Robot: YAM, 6 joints.
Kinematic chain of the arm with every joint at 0, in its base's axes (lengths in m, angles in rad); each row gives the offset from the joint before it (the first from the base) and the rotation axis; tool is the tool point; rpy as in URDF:
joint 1: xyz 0 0 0.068 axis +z
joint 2: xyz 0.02 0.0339 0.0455 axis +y
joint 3: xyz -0.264 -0.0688 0 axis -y
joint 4: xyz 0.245 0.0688 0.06 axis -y
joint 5: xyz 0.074 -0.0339 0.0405 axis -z
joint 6: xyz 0.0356 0 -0.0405 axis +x
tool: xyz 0 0 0 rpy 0 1.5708 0
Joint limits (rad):
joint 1: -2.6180..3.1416
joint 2: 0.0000..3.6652
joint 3: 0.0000..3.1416
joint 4: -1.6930..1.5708
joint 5: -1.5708..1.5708
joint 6: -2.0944..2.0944
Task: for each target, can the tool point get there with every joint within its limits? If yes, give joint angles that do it. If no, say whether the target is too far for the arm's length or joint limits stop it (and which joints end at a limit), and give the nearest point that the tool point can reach.
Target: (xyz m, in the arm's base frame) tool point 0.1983 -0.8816 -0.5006
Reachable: no: too far | nearest point 0.1185 -0.5269 -0.2330 | short by 0.451 m
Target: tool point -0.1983 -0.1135 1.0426
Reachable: no: too far | nearest point -0.1360 -0.0784 0.7242 | short by 0.326 m
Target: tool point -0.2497 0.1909 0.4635
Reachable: yes | joints 2.4925 1.3612 1.3368 0.3766 0.0306 0.2437
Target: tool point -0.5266 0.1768 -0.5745
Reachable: no: too far | nearest point -0.4014 0.1348 -0.3353 | short by 0.273 m
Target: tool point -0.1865 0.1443 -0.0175
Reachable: yes | joints 2.3740 2.2259 0.4524 0.6660 -0.8062 -1.2708
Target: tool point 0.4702 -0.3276 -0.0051
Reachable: yes | joints -0.6406 3.0412 2.6027 -0.7102 -0.5424 0.5215
